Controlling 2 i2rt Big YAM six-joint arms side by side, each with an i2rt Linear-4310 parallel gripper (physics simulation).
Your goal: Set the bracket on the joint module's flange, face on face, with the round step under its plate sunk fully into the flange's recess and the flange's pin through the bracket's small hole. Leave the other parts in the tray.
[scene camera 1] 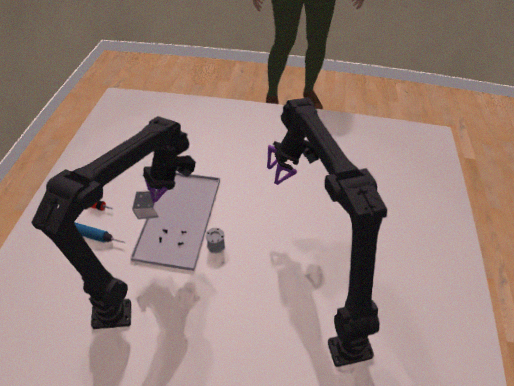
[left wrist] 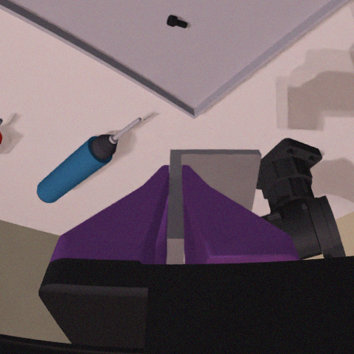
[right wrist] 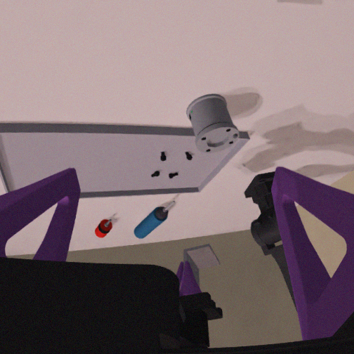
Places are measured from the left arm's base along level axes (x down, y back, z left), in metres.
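Pixels of known places: left gripper, between the fingertips: (scene camera 1: 154,201); right gripper, between the fingertips: (scene camera 1: 272,176); left arm's base, origin of its link: (scene camera 1: 111,315); right arm's base, origin of its link: (scene camera 1: 350,349).
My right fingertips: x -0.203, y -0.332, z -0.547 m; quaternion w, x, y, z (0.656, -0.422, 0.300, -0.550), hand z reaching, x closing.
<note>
For each thing: its middle in the pictures, then the offset to it from my right fingertips. "spot": a spot on its surface instead.
- grey L-shaped bracket, middle of its body: (scene camera 1: 147,203) dx -0.005, dy +0.075, dz +0.404 m
- grey cylindrical joint module, middle of its body: (scene camera 1: 215,240) dx +0.172, dy +0.107, dz +0.203 m
- grey tray, a spot on its surface: (scene camera 1: 164,264) spot: dx +0.192, dy +0.171, dz +0.379 m
- blue screwdriver, middle of its body: (scene camera 1: 95,234) dx +0.183, dy +0.023, dz +0.621 m
The grey L-shaped bracket (scene camera 1: 144,201) (left wrist: 220,175) (right wrist: 204,256) is held in the air near the tray's left edge in the scene view, one plate with small holes facing up. My left gripper (scene camera 1: 155,199) (left wrist: 175,176) (right wrist: 184,262) is shut on one of its plates. The round step does not show clearly. The grey cylindrical joint module (scene camera 1: 216,240) (right wrist: 210,116) stands upright beside the tray, its flange on top with a central recess and small dark holes. My right gripper (scene camera 1: 273,175) (right wrist: 175,178) is open and empty, high up, behind and to the right of the module in the scene view.
The grey tray (scene camera 1: 164,264) (left wrist: 194,113) (right wrist: 125,194) holds several black screws (scene camera 1: 180,243) (left wrist: 177,21) (right wrist: 173,175). A blue screwdriver (scene camera 1: 91,232) (left wrist: 75,170) (right wrist: 150,223) and a red one (scene camera 1: 100,205) (right wrist: 103,229) lie left of it in the scene view. A person stands behind the table.
</note>
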